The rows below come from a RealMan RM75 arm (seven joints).
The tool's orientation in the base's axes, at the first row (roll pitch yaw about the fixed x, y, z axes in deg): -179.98 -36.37 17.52
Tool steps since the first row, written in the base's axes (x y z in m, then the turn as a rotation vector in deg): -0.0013 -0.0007 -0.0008 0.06 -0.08 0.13; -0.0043 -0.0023 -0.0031 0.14 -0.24 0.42; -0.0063 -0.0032 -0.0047 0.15 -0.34 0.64; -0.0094 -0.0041 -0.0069 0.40 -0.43 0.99; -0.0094 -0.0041 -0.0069 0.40 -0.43 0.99; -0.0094 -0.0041 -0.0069 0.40 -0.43 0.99; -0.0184 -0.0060 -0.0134 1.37 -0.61 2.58; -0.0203 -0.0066 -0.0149 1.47 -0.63 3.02
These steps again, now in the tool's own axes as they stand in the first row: -0.0016 0.0003 -0.0002 0.10 0.09 -0.09; -0.0057 0.0009 -0.0003 0.30 0.27 -0.30; -0.0084 0.0012 -0.0003 0.41 0.37 -0.49; -0.0123 0.0011 -0.0005 0.79 0.53 -0.65; -0.0123 0.0011 -0.0005 0.79 0.53 -0.65; -0.0123 0.0011 -0.0005 0.79 0.53 -0.65; -0.0235 0.0002 -0.0007 2.43 0.99 -1.41; -0.0260 0.0002 -0.0007 2.77 1.04 -1.71
